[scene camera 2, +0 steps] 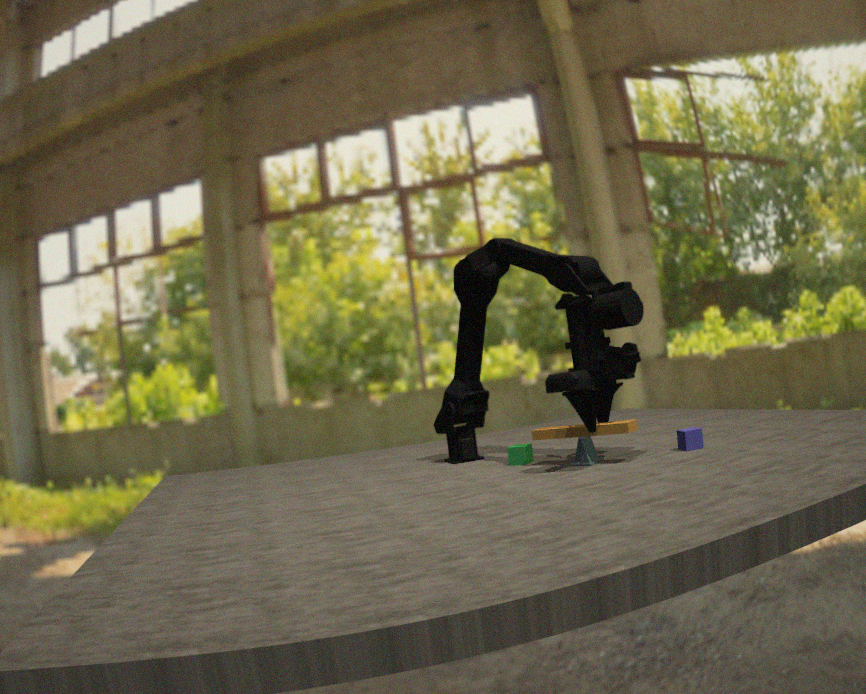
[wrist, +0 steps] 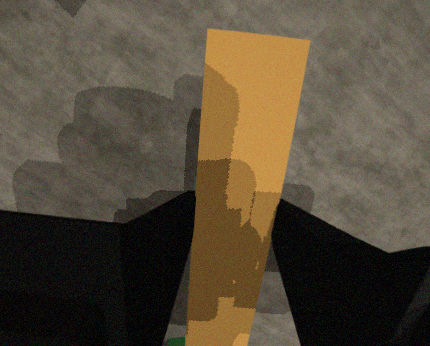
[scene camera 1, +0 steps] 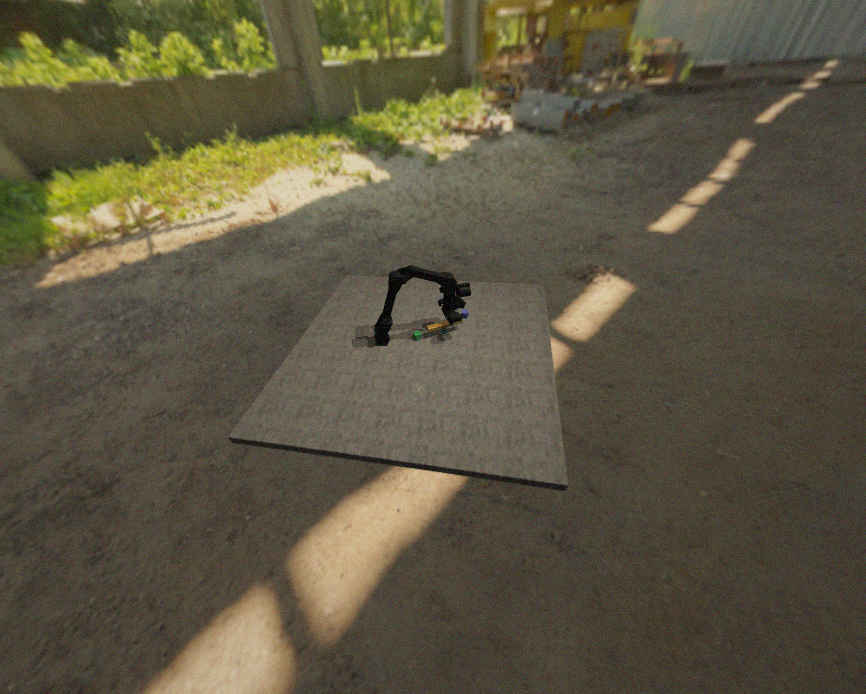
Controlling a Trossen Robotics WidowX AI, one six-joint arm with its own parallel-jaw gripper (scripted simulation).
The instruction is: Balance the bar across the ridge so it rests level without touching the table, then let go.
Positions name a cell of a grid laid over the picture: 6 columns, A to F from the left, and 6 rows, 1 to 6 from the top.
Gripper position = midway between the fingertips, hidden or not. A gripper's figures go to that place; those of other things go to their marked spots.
Labels:
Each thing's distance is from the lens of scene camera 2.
my gripper (scene camera 2: E4): 114 cm
bar (scene camera 2: E4): 110 cm

